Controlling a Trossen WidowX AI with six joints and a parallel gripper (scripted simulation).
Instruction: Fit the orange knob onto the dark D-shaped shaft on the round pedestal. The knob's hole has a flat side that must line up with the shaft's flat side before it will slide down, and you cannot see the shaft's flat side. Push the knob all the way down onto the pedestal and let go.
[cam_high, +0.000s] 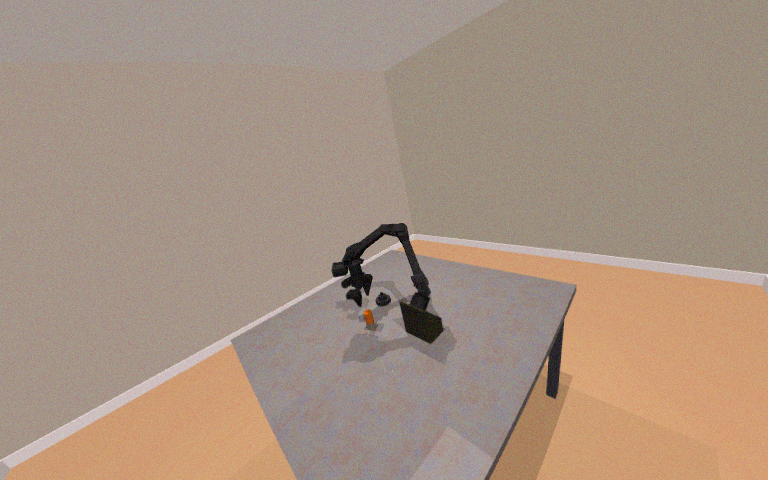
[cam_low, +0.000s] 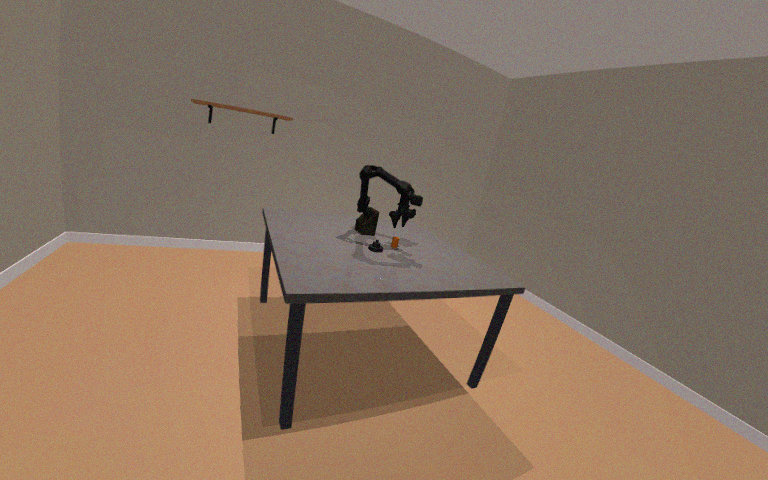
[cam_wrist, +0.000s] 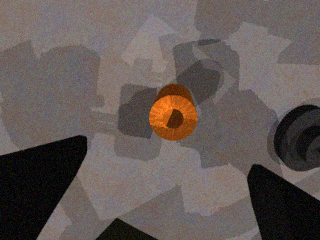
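My gripper tip is now 10 cm above the orange knob. Also, from my gripper tip: pedestal with shaft (17 cm to the right, 10 cm below, 5 cm ahead).
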